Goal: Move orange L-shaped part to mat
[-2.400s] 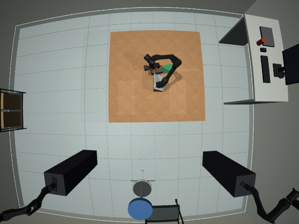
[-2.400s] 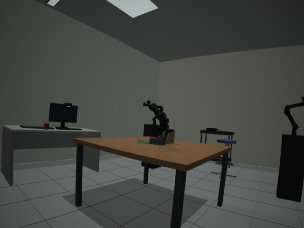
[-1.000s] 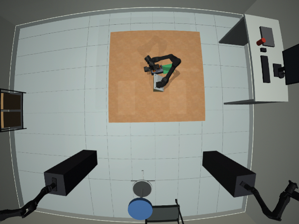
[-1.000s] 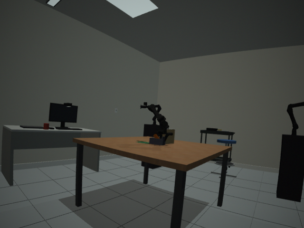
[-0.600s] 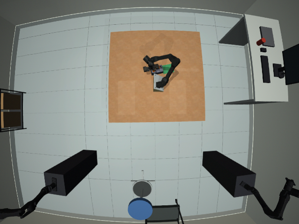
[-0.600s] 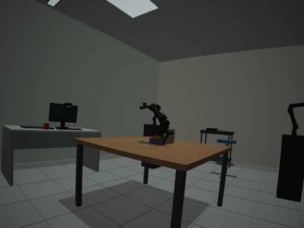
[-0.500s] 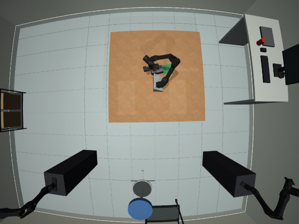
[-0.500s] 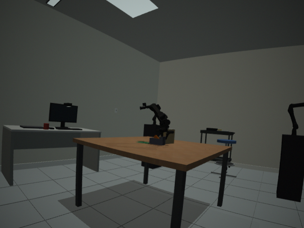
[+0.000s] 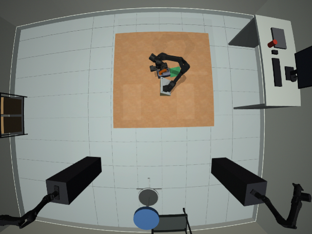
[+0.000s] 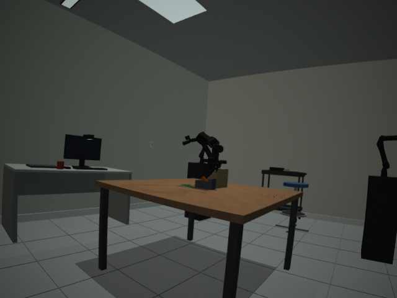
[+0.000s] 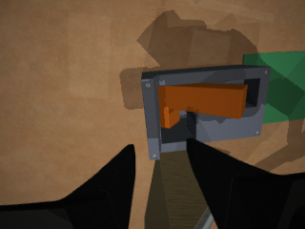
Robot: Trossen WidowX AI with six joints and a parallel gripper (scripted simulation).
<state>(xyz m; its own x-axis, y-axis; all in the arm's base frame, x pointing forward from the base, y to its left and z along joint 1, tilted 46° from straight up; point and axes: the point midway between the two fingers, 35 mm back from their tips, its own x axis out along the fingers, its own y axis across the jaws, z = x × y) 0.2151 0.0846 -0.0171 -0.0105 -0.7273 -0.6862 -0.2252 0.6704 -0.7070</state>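
Right now my gripper tip is 10 cm above the orange L-shaped part and 4 cm to the left of it. The rest, counted from my gripper tip: green mat 22 cm to the right, 16 cm below, 4 cm ahead.
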